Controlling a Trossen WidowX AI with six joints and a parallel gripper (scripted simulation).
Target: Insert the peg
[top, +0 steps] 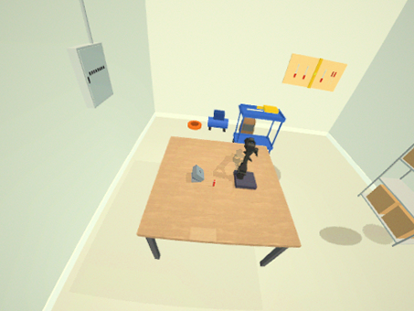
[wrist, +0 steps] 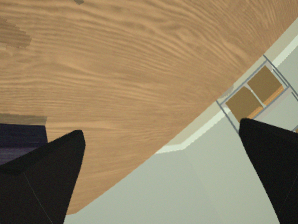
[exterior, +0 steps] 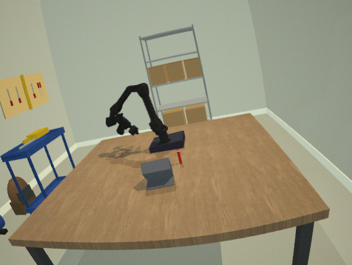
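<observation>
My gripper tip is 380 mm short of the red peg, 420 mm to the right of it and 40 mm above it. Round my gripper tip: grey sloped panel 560 mm ahead, 360 mm to the left, 40 mm below.
</observation>
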